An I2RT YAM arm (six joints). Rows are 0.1 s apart.
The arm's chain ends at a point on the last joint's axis. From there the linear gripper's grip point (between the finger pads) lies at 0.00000 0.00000 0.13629 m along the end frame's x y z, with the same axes.
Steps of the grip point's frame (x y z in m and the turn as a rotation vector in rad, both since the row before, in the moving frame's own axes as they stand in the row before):
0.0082, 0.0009, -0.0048, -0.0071, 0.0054, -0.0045
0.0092, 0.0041, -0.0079, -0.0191, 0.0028, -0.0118
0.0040, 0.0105, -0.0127, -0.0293, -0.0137, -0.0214
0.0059, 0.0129, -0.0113, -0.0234, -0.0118, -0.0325
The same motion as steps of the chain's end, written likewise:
0.0075, -0.0001, -0.0048, -0.0071, 0.0054, -0.0045
0.0088, 0.0015, -0.0079, -0.0191, 0.0028, -0.0118
0.0058, 0.0065, -0.0126, -0.0293, -0.0137, -0.0214
0.0075, 0.0097, -0.0113, -0.0234, -0.0118, -0.0325

